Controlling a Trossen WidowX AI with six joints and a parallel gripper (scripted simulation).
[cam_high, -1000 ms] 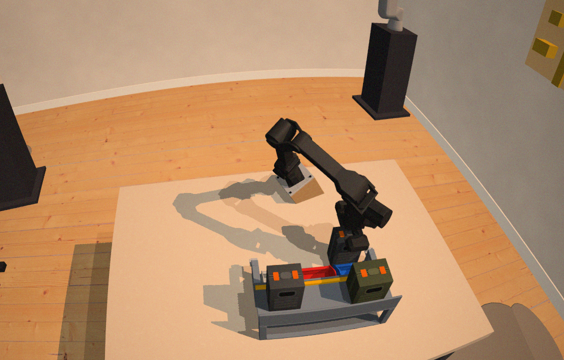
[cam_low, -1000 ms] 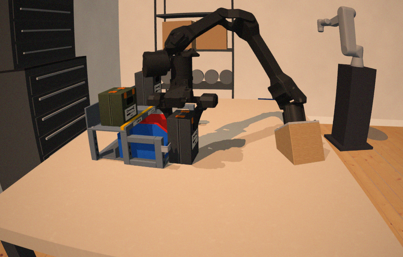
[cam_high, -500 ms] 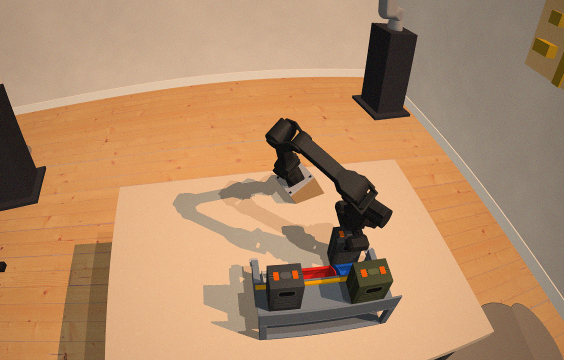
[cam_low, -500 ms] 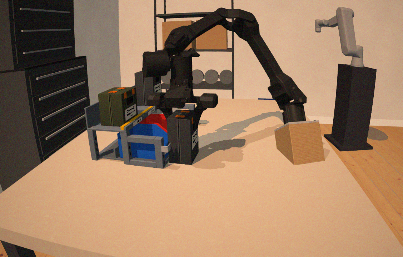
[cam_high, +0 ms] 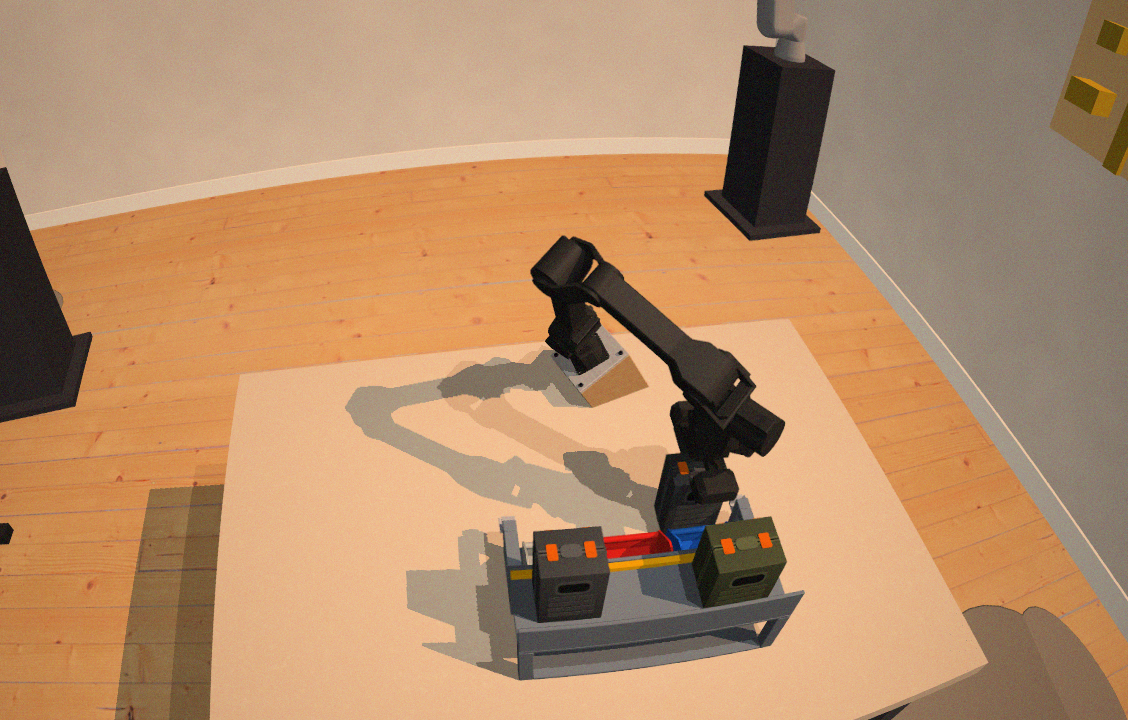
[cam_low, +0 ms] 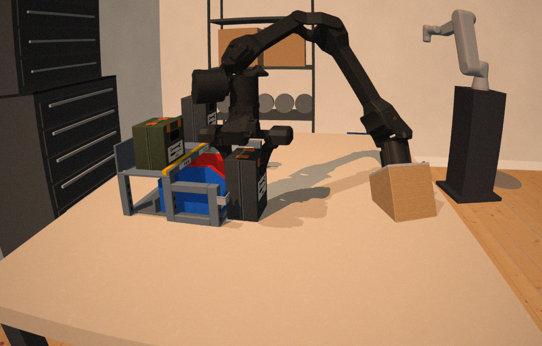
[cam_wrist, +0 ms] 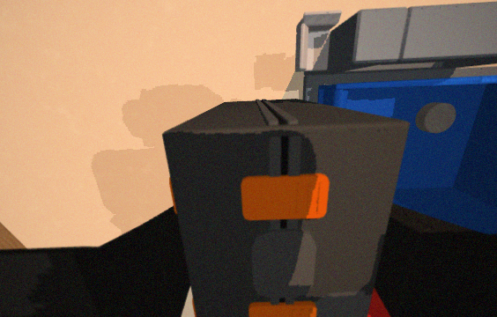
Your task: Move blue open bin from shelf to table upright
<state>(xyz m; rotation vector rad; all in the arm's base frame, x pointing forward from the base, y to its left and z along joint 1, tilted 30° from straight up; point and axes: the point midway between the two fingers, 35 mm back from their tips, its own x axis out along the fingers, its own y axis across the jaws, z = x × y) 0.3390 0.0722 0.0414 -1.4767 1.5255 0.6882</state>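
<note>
Now: the blue open bin 11 cm ahead of my hand, 8 cm below it and 2 cm to the right of it. From my hand the other things lie so: red bin 13 cm to the right, 9 cm ahead, 8 cm below; then yellow rail 14 cm to the right, 12 cm ahead, 1 cm below; then green case 19 cm ahead, 4 cm to the right, 3 cm above.
</note>
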